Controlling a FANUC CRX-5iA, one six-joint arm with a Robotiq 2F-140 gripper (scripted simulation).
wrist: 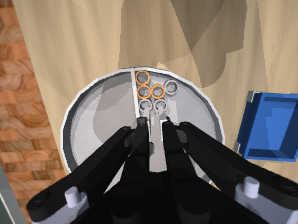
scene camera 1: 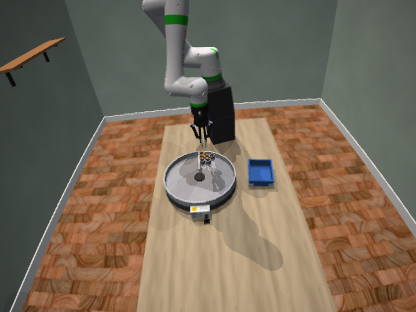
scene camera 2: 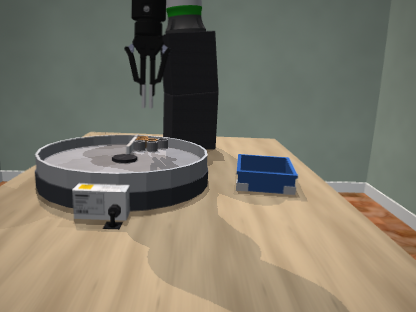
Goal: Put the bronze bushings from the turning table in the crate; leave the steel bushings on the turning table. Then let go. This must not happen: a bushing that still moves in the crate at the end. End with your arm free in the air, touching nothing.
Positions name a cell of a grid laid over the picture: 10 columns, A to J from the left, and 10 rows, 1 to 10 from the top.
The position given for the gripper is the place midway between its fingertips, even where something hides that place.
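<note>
Scene camera 2 shows the gripper (scene camera 2: D4) and a blue crate (scene camera 2: G6). The wrist view also shows the gripper (wrist: F6).
</note>
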